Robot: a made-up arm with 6 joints.
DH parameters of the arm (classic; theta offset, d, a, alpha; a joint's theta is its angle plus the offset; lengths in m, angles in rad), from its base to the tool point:
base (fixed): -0.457 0 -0.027 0
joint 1: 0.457 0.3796 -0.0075 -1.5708
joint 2: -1.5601 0 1.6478 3.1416
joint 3: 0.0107 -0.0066 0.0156 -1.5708
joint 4: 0 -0.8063 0.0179 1.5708
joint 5: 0 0.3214 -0.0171 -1.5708
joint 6: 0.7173 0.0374 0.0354 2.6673
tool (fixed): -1.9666 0.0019 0 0
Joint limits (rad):
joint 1: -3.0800..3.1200
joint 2: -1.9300..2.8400
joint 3: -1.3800..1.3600
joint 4: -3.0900..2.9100
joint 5: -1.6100..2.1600
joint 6: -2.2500..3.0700
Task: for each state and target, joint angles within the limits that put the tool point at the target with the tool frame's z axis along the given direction. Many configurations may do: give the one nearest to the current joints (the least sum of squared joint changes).
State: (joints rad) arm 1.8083 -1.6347 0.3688 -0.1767 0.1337 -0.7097
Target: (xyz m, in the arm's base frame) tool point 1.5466 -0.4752 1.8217 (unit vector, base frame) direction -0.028 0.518 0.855
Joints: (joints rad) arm 2.6435 -1.1627 0.4712 -0.0281 -0.2748 -0.8805
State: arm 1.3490 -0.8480 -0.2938 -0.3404 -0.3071 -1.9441
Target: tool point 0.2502 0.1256 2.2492 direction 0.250 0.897 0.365
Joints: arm 1.3696 -0.3593 0.3383 -0.8048 0.2096 -1.6449
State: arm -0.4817 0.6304 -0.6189 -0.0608 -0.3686 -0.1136
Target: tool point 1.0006 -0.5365 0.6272 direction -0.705 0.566 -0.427
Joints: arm -0.2837 0.8486 -0.6238 -0.8609 -1.3288 -0.4204
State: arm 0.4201 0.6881 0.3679 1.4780 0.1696 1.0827
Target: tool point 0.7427 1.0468 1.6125 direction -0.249 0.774 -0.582
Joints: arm 0.9420 0.3158 -0.4584 1.5550 0.2522 1.0545
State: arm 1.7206 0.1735 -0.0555 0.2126 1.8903 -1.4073
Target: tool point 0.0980 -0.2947 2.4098 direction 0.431 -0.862 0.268
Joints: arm 1.0010 -0.5012 0.4989 -0.5748 1.8756 -1.2629
